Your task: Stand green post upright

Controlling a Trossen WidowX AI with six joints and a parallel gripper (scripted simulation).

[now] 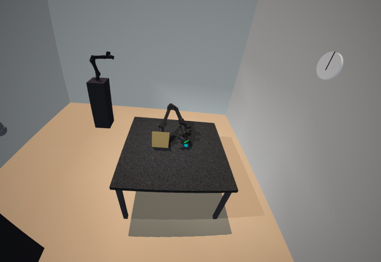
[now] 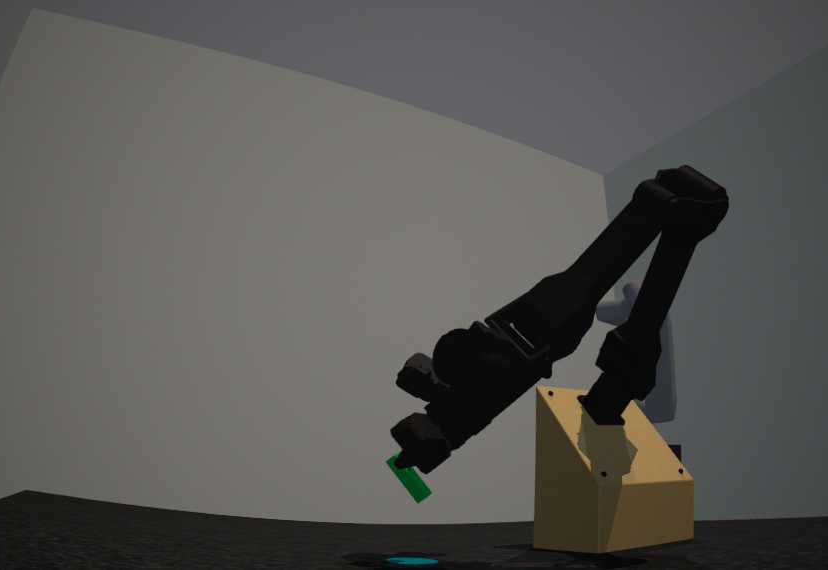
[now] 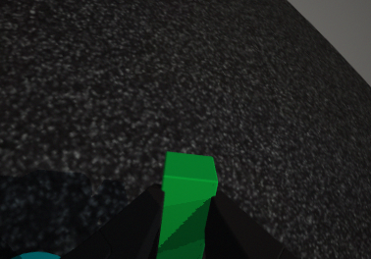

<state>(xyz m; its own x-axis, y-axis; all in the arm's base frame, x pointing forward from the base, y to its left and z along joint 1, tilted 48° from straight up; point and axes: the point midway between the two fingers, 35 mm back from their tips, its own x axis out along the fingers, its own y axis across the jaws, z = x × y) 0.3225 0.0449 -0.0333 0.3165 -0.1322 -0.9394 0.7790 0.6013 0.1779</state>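
My gripper tip is 10 mm short of the cyan circle, 50 mm to the right of it and 120 mm above it. Round my gripper tip: green post: 10 mm behind, 20 mm below.
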